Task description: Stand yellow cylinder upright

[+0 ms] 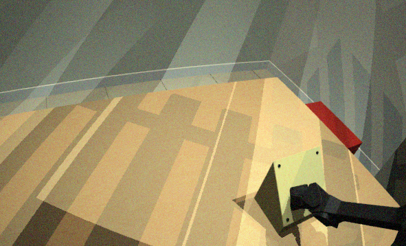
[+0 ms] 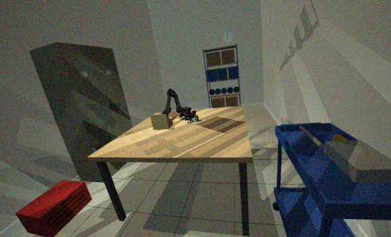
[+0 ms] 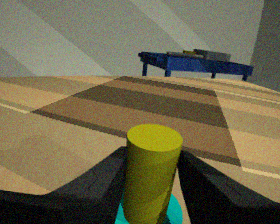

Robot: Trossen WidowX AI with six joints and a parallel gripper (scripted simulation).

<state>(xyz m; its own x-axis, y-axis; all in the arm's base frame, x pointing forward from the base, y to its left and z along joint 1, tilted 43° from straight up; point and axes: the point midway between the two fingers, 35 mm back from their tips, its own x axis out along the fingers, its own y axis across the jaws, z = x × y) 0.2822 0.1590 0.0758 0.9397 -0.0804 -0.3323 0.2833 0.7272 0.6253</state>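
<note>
The yellow cylinder is 20 mm below my gripper tip. The rest, counted from my gripper tip: cyan circle: 60 mm below.
</note>
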